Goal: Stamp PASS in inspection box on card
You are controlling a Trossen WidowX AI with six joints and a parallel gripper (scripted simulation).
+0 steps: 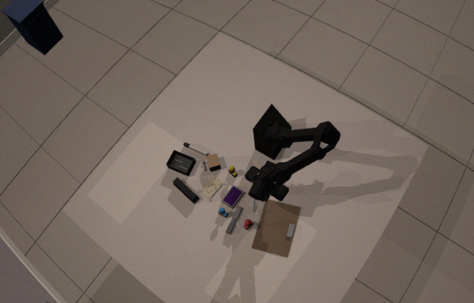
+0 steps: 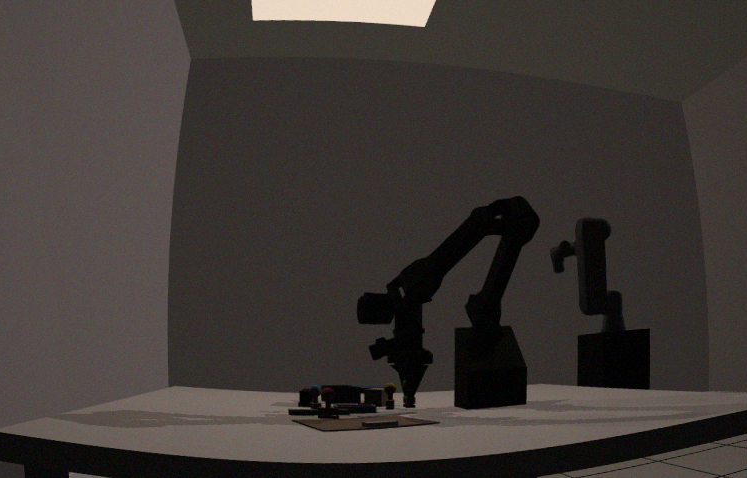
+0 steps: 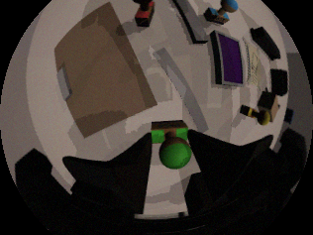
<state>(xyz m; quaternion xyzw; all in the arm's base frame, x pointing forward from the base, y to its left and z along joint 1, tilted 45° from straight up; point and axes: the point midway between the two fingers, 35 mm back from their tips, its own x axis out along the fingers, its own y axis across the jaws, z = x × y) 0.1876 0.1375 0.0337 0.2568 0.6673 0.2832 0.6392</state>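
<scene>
Now: gripper tip 10 cm short of the purple ink pad, 11 cm to the left of it and 4 cm above it. Round my gripper tip: yellow stamp: 1 cm ahead, 18 cm to the right, 2 cm below; green-knobbed stamp: right at my gripper tip; red stamp: 17 cm ahead, 2 cm to the left, 2 cm below.
</scene>
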